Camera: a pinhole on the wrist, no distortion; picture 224 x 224 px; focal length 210.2 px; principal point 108.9 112.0 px. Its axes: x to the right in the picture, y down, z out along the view. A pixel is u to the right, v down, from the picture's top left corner.
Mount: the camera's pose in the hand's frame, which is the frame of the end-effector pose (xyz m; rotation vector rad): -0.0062 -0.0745 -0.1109 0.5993 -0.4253 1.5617
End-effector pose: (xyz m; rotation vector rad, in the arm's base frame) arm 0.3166 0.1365 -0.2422 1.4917 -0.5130 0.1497
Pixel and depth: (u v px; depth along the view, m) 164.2 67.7 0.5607
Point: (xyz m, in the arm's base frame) 0.4904 -0.3278 -0.4298
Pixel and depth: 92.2 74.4 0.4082
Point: 0.5122 -0.1005 -0.5041
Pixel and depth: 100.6 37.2 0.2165
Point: 0.4730 0.0497 -0.3890
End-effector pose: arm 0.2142 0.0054 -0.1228 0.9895 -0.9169 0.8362
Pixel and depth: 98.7 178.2 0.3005
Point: 0.4043 -0.2110 -0.2339
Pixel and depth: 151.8 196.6 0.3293
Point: 0.3327 -0.2728 -0.2322
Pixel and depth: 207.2 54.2 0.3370
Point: 0.3300 -0.2479 0.0093
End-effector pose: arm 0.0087 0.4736 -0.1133 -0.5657 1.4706 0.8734
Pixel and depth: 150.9 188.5 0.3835
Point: 0.3730 0.5056 -0.0460
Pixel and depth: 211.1 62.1 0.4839
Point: 0.3695 0.7201 -0.2784
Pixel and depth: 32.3 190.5 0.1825
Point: 0.2045 0.3215 -0.1071
